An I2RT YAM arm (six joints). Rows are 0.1 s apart.
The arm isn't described. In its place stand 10 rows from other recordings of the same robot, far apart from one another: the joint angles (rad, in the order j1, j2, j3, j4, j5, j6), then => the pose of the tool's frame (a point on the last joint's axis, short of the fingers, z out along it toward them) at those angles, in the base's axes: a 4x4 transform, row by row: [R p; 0 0 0 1], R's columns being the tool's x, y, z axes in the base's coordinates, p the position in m.
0.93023 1.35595 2.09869 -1.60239 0.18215 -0.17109 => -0.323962, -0.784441, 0.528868, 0.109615; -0.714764, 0.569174, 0.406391, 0.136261; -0.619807, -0.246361, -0.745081, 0.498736; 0, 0, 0, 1
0.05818 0.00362 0.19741 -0.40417 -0.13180 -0.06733 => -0.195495, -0.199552, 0.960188, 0.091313; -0.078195, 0.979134, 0.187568, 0.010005; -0.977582, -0.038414, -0.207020, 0.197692; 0, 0, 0, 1
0.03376 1.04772 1.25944 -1.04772 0.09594 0.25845 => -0.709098, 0.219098, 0.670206, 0.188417; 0.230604, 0.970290, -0.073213, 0.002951; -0.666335, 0.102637, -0.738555, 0.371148; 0, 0, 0, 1
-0.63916 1.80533 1.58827 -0.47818 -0.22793 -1.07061 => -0.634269, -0.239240, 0.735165, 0.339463; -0.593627, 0.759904, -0.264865, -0.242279; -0.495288, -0.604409, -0.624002, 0.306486; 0, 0, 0, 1
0.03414 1.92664 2.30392 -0.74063 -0.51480 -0.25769 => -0.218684, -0.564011, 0.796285, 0.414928; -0.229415, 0.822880, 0.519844, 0.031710; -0.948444, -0.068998, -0.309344, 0.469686; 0, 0, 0, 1
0.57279 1.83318 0.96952 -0.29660 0.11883 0.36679 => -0.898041, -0.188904, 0.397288, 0.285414; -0.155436, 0.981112, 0.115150, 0.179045; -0.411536, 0.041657, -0.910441, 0.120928; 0, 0, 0, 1
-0.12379 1.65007 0.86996 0.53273 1.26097 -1.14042 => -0.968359, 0.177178, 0.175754, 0.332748; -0.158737, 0.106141, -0.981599, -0.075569; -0.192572, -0.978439, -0.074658, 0.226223; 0, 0, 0, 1
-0.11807 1.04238 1.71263 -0.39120 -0.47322 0.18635 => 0.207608, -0.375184, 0.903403, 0.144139; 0.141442, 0.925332, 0.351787, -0.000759; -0.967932, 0.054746, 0.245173, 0.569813; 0, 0, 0, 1
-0.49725 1.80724 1.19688 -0.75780 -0.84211 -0.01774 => -0.864073, 0.170374, 0.473656, 0.308557; 0.455525, 0.665055, 0.591776, -0.137246; -0.214184, 0.727100, -0.652266, 0.183192; 0, 0, 0, 1
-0.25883 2.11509 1.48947 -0.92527 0.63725 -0.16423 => -0.988999, 0.056227, -0.136821, 0.373984; 0.125924, 0.805355, -0.579263, -0.120931; 0.077620, -0.590120, -0.803576, 0.141923; 0, 0, 0, 1
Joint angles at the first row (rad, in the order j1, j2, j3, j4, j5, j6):
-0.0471 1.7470 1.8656 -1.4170 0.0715 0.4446
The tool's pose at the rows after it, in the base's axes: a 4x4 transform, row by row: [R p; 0 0 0 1], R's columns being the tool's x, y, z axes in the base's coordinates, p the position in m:
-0.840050, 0.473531, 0.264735, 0.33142; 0.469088, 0.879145, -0.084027, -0.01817; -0.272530, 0.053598, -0.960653, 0.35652; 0, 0, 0, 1
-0.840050, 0.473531, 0.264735, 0.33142; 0.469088, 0.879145, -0.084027, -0.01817; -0.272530, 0.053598, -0.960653, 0.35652; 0, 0, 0, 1
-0.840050, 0.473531, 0.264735, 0.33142; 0.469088, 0.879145, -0.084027, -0.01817; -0.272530, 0.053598, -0.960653, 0.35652; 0, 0, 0, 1
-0.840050, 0.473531, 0.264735, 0.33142; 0.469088, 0.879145, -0.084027, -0.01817; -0.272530, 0.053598, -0.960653, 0.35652; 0, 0, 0, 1
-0.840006, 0.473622, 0.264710, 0.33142; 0.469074, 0.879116, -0.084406, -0.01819; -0.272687, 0.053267, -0.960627, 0.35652; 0, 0, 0, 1
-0.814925, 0.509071, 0.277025, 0.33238; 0.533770, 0.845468, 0.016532, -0.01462; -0.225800, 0.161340, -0.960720, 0.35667; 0, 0, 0, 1
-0.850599, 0.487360, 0.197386, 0.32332; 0.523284, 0.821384, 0.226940, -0.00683; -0.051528, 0.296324, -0.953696, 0.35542; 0, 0, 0, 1
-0.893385, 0.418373, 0.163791, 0.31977; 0.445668, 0.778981, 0.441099, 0.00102; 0.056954, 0.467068, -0.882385, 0.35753; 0, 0, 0, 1
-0.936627, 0.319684, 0.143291, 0.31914; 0.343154, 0.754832, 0.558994, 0.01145; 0.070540, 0.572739, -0.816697, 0.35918; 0, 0, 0, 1
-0.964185, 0.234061, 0.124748, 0.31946; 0.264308, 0.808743, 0.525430, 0.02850; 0.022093, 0.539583, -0.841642, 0.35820; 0, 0, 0, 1
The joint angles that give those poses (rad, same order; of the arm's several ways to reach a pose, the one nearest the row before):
-0.0471 1.7469 1.8656 -1.4170 0.0715 0.4446
-0.0471 1.7469 1.8656 -1.4170 0.0715 0.4446
-0.0471 1.7469 1.8656 -1.4170 0.0715 0.4446
-0.0471 1.7469 1.8656 -1.4170 0.0715 0.4446
-0.0471 1.7470 1.8656 -1.4170 0.0719 0.4446
-0.0471 1.7470 1.8656 -1.4098 -0.0296 0.5178
-0.0471 1.7470 1.8656 -1.4964 -0.2382 0.5198
-0.0467 1.7470 1.8656 -1.5288 -0.4648 0.4683
-0.0269 1.7469 1.8629 -1.5310 -0.5976 0.3946
0.0311 1.7477 1.8629 -1.5200 -0.5484 0.3519

